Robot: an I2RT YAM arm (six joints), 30 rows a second.
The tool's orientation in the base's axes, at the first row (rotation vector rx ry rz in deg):
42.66, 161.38, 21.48
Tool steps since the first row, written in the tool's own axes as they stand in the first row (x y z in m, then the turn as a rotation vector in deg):
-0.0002, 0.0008, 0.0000, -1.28, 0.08, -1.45
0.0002, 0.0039, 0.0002, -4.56, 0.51, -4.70
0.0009, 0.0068, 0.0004, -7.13, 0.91, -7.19
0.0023, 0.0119, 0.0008, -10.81, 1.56, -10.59
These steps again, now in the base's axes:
0.0005, 0.0006, 0.0003, 0.75, -0.86, 1.56
0.0017, 0.0034, 0.0009, 2.90, -2.78, 5.20
0.0024, 0.0062, 0.0015, 4.63, -4.22, 8.01
0.0037, 0.0113, 0.0024, 7.18, -6.19, 11.90

